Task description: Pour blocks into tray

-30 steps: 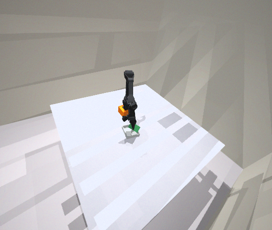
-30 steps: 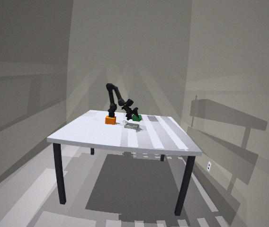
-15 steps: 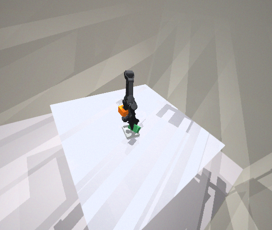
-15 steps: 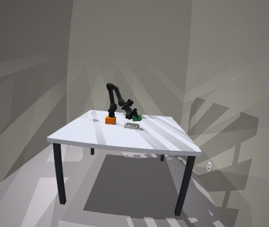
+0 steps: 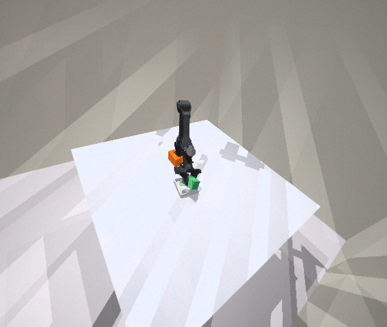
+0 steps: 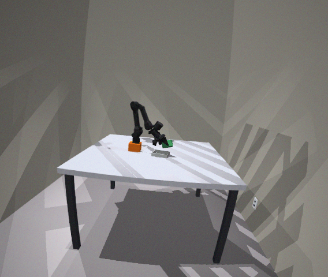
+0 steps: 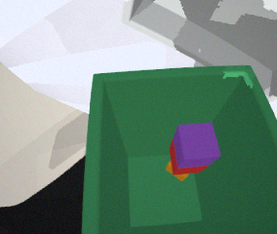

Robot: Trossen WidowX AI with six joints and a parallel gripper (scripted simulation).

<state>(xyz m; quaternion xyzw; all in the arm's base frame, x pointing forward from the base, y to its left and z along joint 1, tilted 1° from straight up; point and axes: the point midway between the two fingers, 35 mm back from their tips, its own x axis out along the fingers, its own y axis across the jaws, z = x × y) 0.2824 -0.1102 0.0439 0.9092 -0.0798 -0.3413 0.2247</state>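
Now: gripper tip 2 cm to the right of the orange block, 2 cm short of it and 1 cm below it. Also, from my gripper tip: red block (2 cm to the left, 1 cm ahead); green square cup (2 cm above, 1 cm to the left, 1 cm ahead); purple block (2 cm to the left, 1 cm behind).
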